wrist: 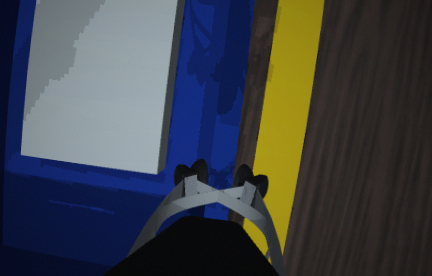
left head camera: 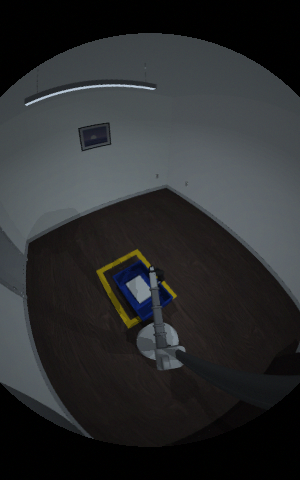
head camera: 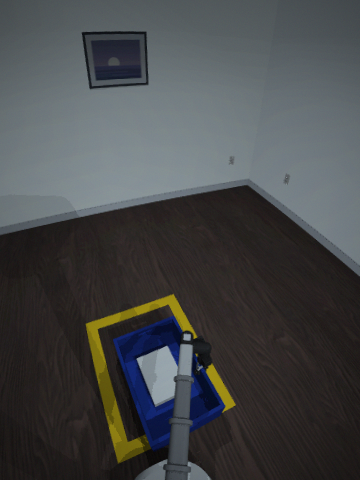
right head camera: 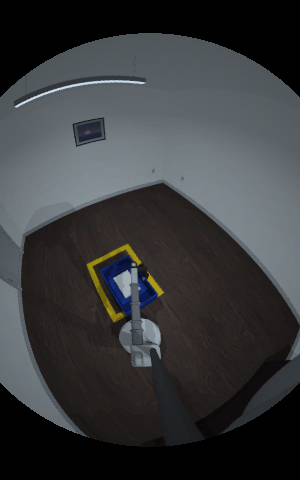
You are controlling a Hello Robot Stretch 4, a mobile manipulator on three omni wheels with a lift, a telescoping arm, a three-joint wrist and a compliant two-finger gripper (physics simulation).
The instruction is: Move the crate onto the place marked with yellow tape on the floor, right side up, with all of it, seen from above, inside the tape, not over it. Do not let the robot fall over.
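Places are measured from the robot's base along level axes (x ahead, y left, z up), in centimetres.
Where they show: gripper, fingertip midpoint: [wrist: 221, 176] [left head camera: 158, 283] [head camera: 200, 371] [right head camera: 144, 279].
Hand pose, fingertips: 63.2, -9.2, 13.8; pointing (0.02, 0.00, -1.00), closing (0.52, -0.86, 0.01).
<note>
Each offset is from my fingertips to the top centre of the thing, as dx, dy, dz.
The blue crate {-3.9, +20.1, +5.5} [head camera: 157, 425] [left head camera: 142, 307] [right head camera: 148, 296] [wrist: 65, 220] is right side up, with a flat white block {+0.4, +22.7, -9.4} [head camera: 159, 375] [wrist: 100, 90] inside. Seen from above, it is mostly inside the yellow tape [head camera: 106, 385] [left head camera: 114, 299] [right head camera: 103, 295] [wrist: 287, 110], turned slightly against it. In the head view its near end covers part of the near tape strip, and its right side covers part of the right strip. My gripper [head camera: 201, 368] [wrist: 221, 176] is shut on the crate's right wall. The crate's height above the floor is hard to tell. My arm hides part of it.
My round white base [left head camera: 150, 340] [right head camera: 135, 332] is close to the crate's near end. A band of floor lies between the crate and the left tape strip. Walls meet in a corner beyond, and a picture [head camera: 117, 60] hangs on the far wall.
</note>
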